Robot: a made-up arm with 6 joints. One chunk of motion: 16 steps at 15 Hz.
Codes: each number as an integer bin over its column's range. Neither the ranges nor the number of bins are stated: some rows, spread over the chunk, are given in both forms.
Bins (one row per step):
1: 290 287 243 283 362 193
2: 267 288 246 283 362 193
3: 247 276 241 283 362 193
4: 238 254 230 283 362 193
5: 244 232 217 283 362 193
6: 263 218 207 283 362 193
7: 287 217 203 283 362 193
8: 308 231 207 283 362 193
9: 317 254 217 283 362 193
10: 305 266 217 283 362 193
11: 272 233 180 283 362 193
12: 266 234 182 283 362 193
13: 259 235 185 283 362 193
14: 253 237 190 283 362 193
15: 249 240 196 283 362 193
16: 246 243 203 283 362 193
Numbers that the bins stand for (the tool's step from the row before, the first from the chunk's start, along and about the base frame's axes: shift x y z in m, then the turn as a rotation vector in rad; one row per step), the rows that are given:
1: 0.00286 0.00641 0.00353 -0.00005 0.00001 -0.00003
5: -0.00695 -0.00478 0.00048 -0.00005 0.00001 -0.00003
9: 0.00862 -0.00031 0.00048 -0.00005 0.00001 -0.00003
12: -0.00226 -0.00438 -0.00363 -0.00005 0.00001 -0.00003
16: -0.00653 -0.00254 -0.00116 -0.00005 0.00001 -0.00003
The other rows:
2: -0.00205 0.00661 0.00388 -0.00005 0.00001 -0.00003
3: -0.00631 0.00417 0.00330 -0.00005 0.00001 -0.00003
4: -0.00823 -0.00031 0.00201 -0.00005 0.00001 -0.00003
6: -0.00290 -0.00763 -0.00069 -0.00005 0.00001 -0.00003
7: 0.00222 -0.00784 -0.00116 -0.00005 0.00001 -0.00003
8: 0.00670 -0.00499 -0.00069 -0.00005 0.00001 -0.00003
10: 0.00606 0.00214 0.00048 -0.00005 0.00001 -0.00003
11: -0.00098 -0.00458 -0.00386 -0.00005 0.00001 -0.00003
13: -0.00375 -0.00417 -0.00328 -0.00005 0.00001 -0.00003
14: -0.00503 -0.00377 -0.00269 -0.00005 0.00001 -0.00003
15: -0.00589 -0.00315 -0.00199 -0.00005 0.00001 -0.00003

